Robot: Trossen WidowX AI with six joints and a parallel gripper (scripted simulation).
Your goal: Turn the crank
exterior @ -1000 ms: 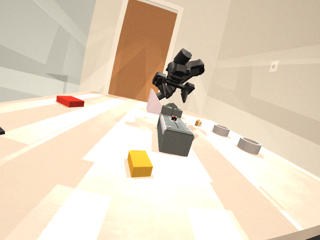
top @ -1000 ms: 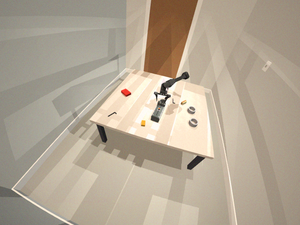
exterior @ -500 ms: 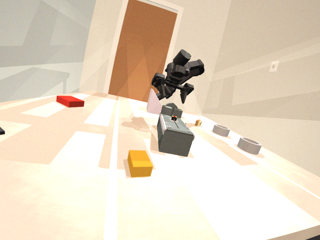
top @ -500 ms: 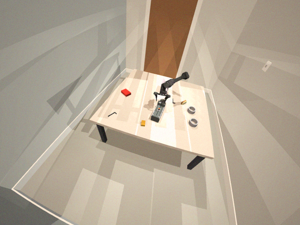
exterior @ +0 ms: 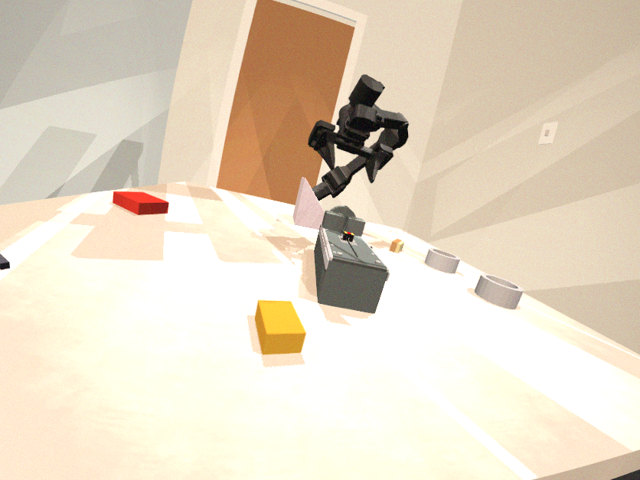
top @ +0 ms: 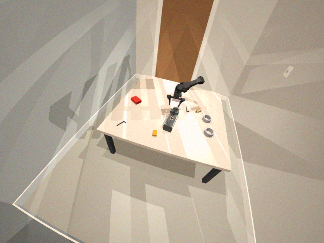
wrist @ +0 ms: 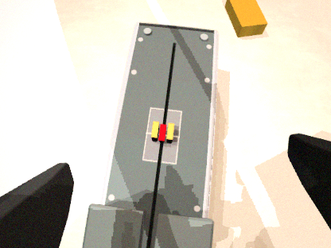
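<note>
Now: gripper tip 13 cm past the dark brown crank handle, 5 cm to the right of it and 8 cm above it. Also, from my gripper tip: red pointer 4 cm ahead, 1 cm to the left, 12 cm below; yellow block 24 cm ahead, 12 cm to the right, 19 cm below; tan block 26 cm behind, 31 cm to the left, 18 cm below.
</note>
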